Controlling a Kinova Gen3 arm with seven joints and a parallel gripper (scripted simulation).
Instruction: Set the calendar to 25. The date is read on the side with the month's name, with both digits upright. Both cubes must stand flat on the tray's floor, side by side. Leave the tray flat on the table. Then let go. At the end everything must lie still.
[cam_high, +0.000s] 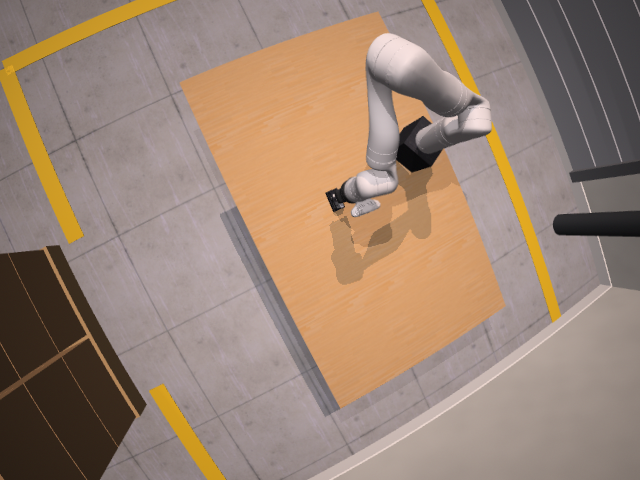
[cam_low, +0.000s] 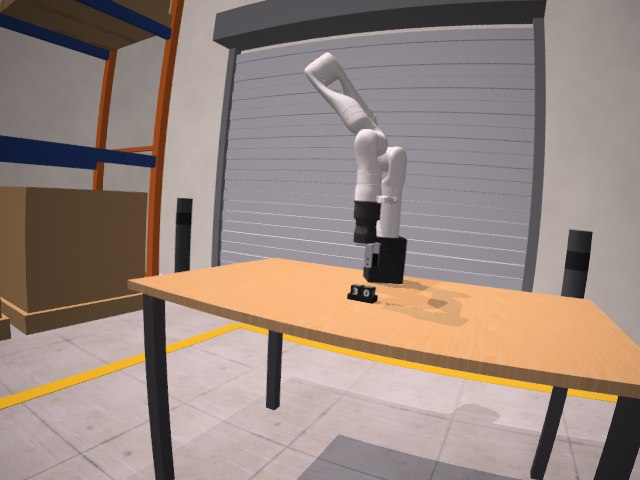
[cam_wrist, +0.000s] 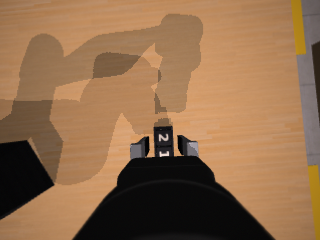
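Now: hand 30 mm to the left of the black cube and 90 mm above it. The rest, counted from my hand: black tray 20 mm to the right, 110 mm below.
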